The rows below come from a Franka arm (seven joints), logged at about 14 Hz.
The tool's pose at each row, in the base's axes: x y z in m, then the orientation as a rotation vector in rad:
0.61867 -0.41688 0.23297 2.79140 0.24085 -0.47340
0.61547 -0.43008 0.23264 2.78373 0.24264 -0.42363
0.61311 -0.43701 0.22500 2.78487 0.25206 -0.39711
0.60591 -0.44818 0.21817 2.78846 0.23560 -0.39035
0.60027 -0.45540 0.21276 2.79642 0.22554 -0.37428
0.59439 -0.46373 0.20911 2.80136 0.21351 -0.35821
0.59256 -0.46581 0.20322 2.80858 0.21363 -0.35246
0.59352 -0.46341 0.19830 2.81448 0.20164 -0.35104
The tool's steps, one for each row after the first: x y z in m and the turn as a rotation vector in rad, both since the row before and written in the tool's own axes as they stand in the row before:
-0.00437 0.01166 0.00544 -0.01736 0.03193 0.00581
-0.00064 0.00385 0.00984 -0.00409 0.01905 -0.00317
-0.00620 0.00695 0.01168 0.00261 0.00323 0.01202
-0.00462 0.00408 0.00867 0.00518 0.01095 0.00847
-0.00553 0.00566 0.00740 0.00240 0.01023 0.00998
-0.00040 -0.00004 0.00650 0.00614 0.00499 0.00018
0.00247 -0.00345 0.00359 0.00581 0.00053 0.00808

